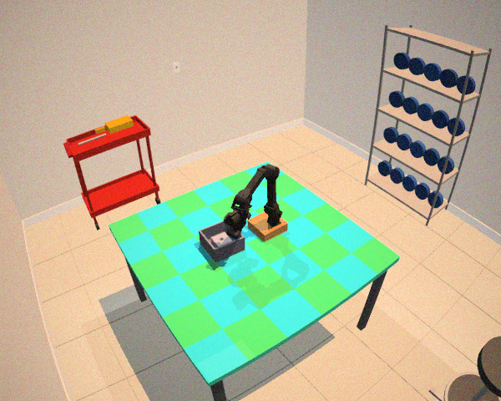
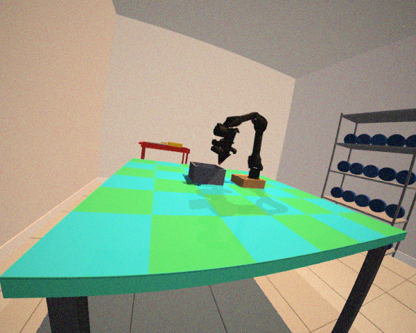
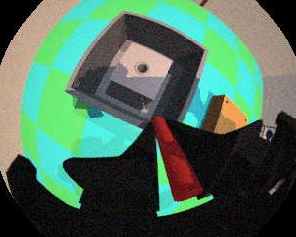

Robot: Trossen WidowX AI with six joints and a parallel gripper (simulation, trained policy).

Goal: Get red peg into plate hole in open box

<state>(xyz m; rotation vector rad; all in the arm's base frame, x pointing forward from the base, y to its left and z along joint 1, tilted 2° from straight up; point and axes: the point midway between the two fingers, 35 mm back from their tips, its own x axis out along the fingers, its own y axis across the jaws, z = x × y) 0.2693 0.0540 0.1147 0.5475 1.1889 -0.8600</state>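
Right now my gripper tip is 30 mm below the red peg and 10 mm to the right of it. From my gripper tip the other things lie so: pale plate (90 mm below, 80 mm to the right, 50 mm ahead); grey box (100 mm below, 80 mm to the right, 50 mm ahead).
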